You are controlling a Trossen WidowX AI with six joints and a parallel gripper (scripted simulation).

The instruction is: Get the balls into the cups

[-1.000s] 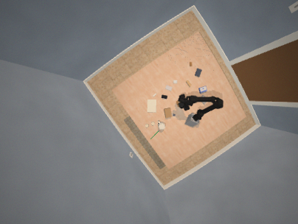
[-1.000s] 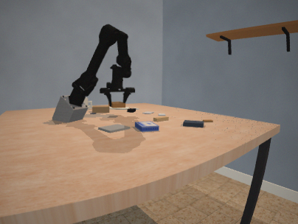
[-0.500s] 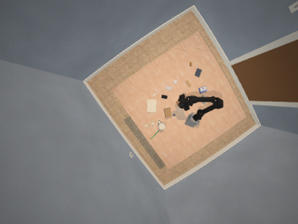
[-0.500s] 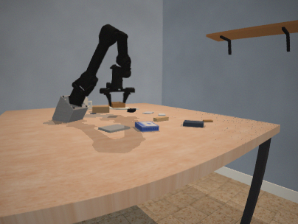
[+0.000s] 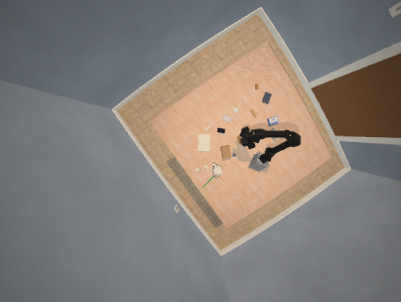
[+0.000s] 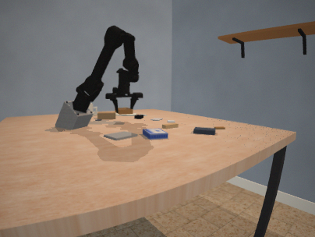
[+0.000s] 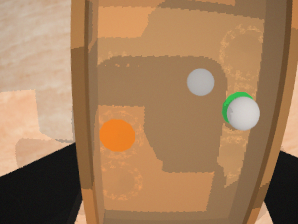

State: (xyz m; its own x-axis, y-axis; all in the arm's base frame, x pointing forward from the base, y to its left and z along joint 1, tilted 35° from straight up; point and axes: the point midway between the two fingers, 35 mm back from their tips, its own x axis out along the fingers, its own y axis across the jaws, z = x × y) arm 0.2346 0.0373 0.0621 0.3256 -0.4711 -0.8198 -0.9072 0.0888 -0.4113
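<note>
Now: the wooden puzzle 1 cm to the left of my hand and 3 cm below it. Round my hand: dark blue block (15 cm ahead, 40 cm to the right, 8 cm below); then grey plate (16 cm behind, 25 cm to the right, 9 cm below); then cream sheet (19 cm ahead, 31 cm to the left, 9 cm below).
</note>
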